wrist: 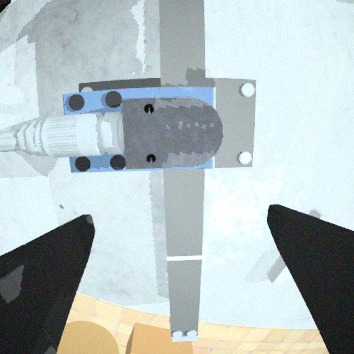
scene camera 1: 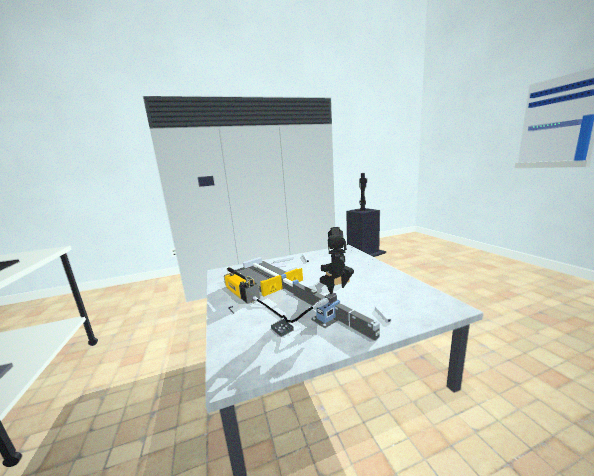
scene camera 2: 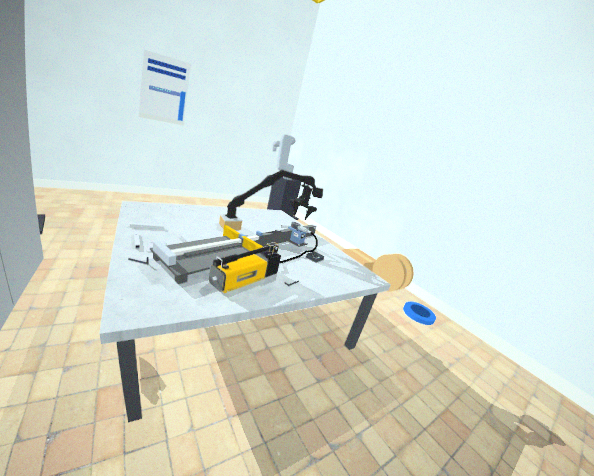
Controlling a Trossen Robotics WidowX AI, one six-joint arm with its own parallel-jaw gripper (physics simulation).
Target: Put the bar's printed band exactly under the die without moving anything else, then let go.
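Places are measured from the arm's base along level axes (x ahead, y left, z up), in millimetres.
Pixels of known places: gripper, fingertip midpoint: (wrist: 180,219) (scene camera 1: 337,291) (scene camera 2: 299,217); arm's base at its link origin: (scene camera 2: 231,216).
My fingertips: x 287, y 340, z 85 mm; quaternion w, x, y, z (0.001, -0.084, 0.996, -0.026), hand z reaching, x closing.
Observation:
Ahead of a thing's pixels: the offset from my fingertips to its top centre. "spot": to the spot under its first point. Level surfaces: height alone.
A long grey bar (scene camera 1: 367,328) (scene camera 2: 272,237) (wrist: 185,295) lies through the blue press head (scene camera 1: 326,313) (scene camera 2: 298,235) (wrist: 200,93). A thin white line {spot: 90 mm left, 4 mm back, 107 mm down} (scene camera 1: 350,318) (wrist: 184,258) crosses the bar between the head and its free end, outside the head. The head's dark rounded top {34 mm down} (wrist: 172,132) covers the bar there in the wrist view, and the die under it is hidden. My gripper (scene camera 1: 338,289) (scene camera 2: 303,217) (wrist: 180,219) is open and empty. It hangs above the bar beside the head, its fingers to either side of the bar in the wrist view.
A yellow pump {spot: 597 mm right, 355 mm ahead, 100 mm down} (scene camera 1: 233,286) (scene camera 2: 245,272) stands by the rail frame. Yellow guard plates (scene camera 1: 271,286) (scene camera 1: 294,276) stand either side of the bar. A black hose {spot: 275 mm right, 249 mm ahead, 146 mm down} (scene camera 1: 270,309) (scene camera 2: 298,258) runs past a dark pedal box {spot: 98 mm right, 265 mm ahead, 152 mm down} (scene camera 1: 282,327) (scene camera 2: 315,256) to the head. Hex keys {962 mm right, 39 mm ahead, 122 mm down} (scene camera 2: 140,260) {410 mm right, 421 mm ahead, 147 mm down} (scene camera 2: 291,283) lie on the table {153 mm down} (scene camera 1: 400,290).

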